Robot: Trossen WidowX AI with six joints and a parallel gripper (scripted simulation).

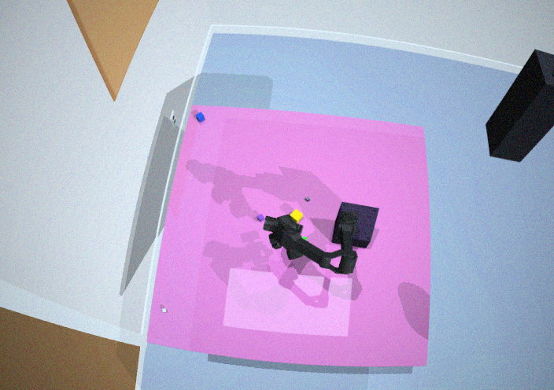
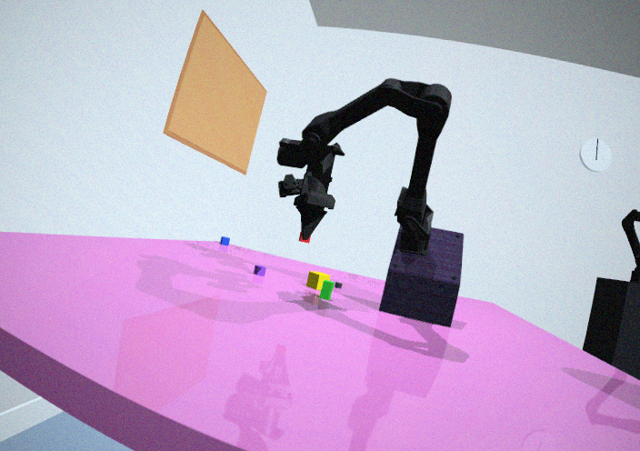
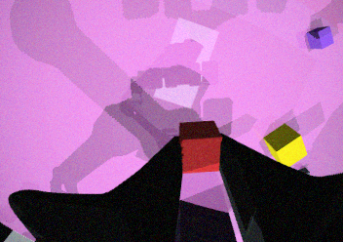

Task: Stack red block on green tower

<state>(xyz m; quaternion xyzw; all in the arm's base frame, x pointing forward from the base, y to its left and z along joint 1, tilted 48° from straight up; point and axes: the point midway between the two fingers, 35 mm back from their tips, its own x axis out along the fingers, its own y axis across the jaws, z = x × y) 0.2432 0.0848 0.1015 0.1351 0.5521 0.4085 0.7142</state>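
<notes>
Now: the yellow block 1 cm behind my gripper tip, 17 cm to the right of it and 11 cm below it. From my gripper tip the other things lie so: red block right at my gripper tip; purple block 15 cm ahead, 14 cm to the right, 12 cm below; small grey block 5 cm behind, 27 cm to the right, 12 cm below.
</notes>
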